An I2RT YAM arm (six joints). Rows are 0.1 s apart.
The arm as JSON. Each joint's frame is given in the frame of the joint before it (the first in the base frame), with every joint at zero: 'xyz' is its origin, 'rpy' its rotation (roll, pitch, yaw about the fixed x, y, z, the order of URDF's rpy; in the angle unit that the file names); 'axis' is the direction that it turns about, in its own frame. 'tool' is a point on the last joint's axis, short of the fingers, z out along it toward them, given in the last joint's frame.
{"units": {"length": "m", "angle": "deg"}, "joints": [
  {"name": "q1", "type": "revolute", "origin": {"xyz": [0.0, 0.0, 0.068], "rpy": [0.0, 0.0, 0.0]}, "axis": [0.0, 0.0, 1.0]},
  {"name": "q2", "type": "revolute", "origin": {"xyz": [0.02, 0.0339, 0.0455], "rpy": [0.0, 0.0, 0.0]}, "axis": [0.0, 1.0, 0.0]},
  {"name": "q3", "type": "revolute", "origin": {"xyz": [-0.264, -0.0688, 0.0], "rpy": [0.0, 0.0, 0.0]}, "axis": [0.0, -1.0, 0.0]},
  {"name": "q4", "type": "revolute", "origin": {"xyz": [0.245, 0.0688, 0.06], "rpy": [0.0, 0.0, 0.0]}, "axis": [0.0, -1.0, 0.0]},
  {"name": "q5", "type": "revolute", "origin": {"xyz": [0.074, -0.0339, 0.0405], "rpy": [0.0, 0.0, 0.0]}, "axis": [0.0, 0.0, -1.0]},
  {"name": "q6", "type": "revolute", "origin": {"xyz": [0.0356, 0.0, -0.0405], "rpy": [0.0, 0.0, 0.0]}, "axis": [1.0, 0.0, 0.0]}
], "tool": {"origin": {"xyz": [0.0, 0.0, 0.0], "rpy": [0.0, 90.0, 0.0]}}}
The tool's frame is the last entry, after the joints.
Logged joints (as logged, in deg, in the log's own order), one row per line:
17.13 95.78 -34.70 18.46 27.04 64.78
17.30 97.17 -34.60 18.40 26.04 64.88
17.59 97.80 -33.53 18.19 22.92 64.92
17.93 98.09 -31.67 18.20 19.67 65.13
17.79 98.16 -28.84 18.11 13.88 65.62
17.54 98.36 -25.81 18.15 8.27 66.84
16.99 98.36 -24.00 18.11 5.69 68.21
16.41 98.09 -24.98 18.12 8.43 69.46
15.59 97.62 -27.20 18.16 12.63 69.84
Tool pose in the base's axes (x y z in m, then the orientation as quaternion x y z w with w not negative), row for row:
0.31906 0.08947 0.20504 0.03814 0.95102 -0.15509 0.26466
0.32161 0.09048 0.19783 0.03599 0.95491 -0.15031 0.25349
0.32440 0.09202 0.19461 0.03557 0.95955 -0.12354 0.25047
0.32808 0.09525 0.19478 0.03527 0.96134 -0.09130 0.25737
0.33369 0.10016 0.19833 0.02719 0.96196 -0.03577 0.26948
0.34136 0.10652 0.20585 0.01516 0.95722 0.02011 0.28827
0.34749 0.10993 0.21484 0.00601 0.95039 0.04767 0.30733
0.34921 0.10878 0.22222 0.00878 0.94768 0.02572 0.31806
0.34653 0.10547 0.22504 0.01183 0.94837 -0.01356 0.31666
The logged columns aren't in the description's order. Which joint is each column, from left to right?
Columns, left to right: q6, q2, q4, q1, q5, q3.
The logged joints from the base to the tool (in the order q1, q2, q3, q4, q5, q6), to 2 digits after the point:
18.46 95.78 64.78 -34.70 27.04 17.13
18.40 97.17 64.88 -34.60 26.04 17.30
18.19 97.80 64.92 -33.53 22.92 17.59
18.20 98.09 65.13 -31.67 19.67 17.93
18.11 98.16 65.62 -28.84 13.88 17.79
18.15 98.36 66.84 -25.81 8.27 17.54
18.11 98.36 68.21 -24.00 5.69 16.99
18.12 98.09 69.46 -24.98 8.43 16.41
18.16 97.62 69.84 -27.20 12.63 15.59

